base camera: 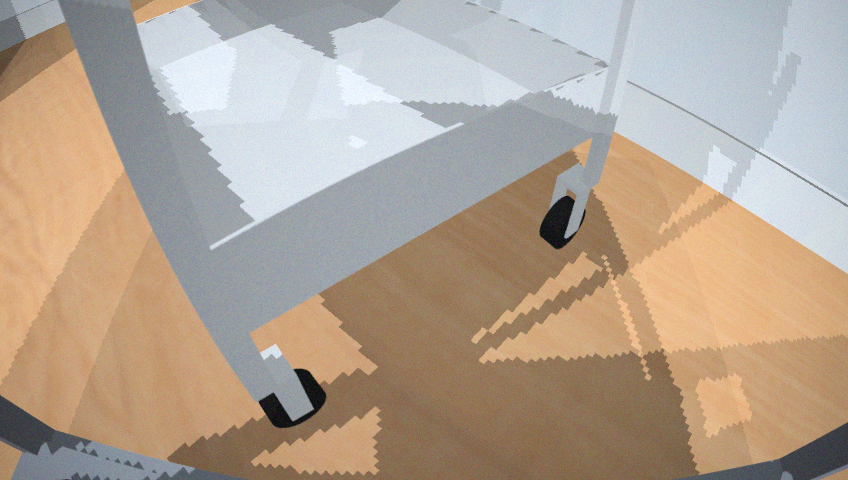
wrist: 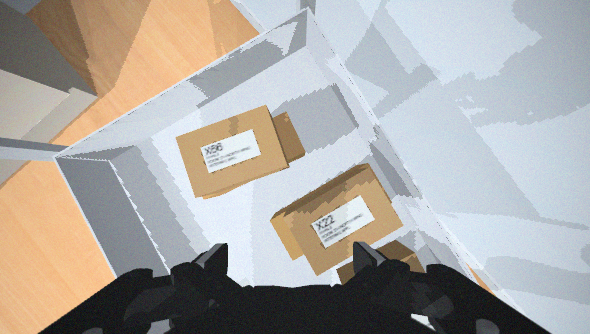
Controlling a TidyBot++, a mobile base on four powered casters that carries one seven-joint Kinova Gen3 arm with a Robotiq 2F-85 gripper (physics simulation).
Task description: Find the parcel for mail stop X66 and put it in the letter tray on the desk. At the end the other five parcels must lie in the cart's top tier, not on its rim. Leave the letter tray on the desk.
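Places are measured from the arm's base along level axes (x ahead, y left, z up), in millimetres.
Where they show: gripper, fingertip midpoint: [wrist: 291, 256].
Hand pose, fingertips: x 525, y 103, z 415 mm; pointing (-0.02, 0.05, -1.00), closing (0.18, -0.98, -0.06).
After its pixels a point has its place.
In the wrist view a brown parcel [wrist: 230, 175] {y 170, x 570, z 368 mm} with a white label that reads X66, slightly blurred, sits left of the middle in the cart's top tier [wrist: 92, 200] {y 342, x 508, z 317 mm}. Another brown parcel [wrist: 289, 136] {y 128, x 623, z 318 mm} sticks out from under its right side. The X22 parcel [wrist: 382, 200] {y 31, x 572, z 368 mm} is to the lower right, with a lighter parcel [wrist: 287, 240] {y 108, x 506, z 318 mm} sticking out at its left. Part of a brown box [wrist: 400, 250] {y -27, x 514, z 298 mm} shows behind the right finger. My gripper [wrist: 291, 256] {y 103, x 525, z 415 mm} is open and empty, above the tier; both labelled parcels appear beyond its fingertips. The letter tray cannot be made out.
In the base camera view the cart's lower tier [base camera: 386, 190] {y 20, x 296, z -217 mm} stands close in front, with a thick near post [base camera: 124, 118] {y 99, x 216, z -113 mm} and black casters [base camera: 559, 223] {y -123, x 416, z -355 mm} [base camera: 318, 392] {y 72, x 244, z -364 mm}. A white wall [base camera: 743, 77] {y -389, x 570, z -231 mm} is at the right. A grey block-like body [wrist: 30, 100] {y 1102, x 670, z -165 mm} stands beyond the tier's upper-left corner.
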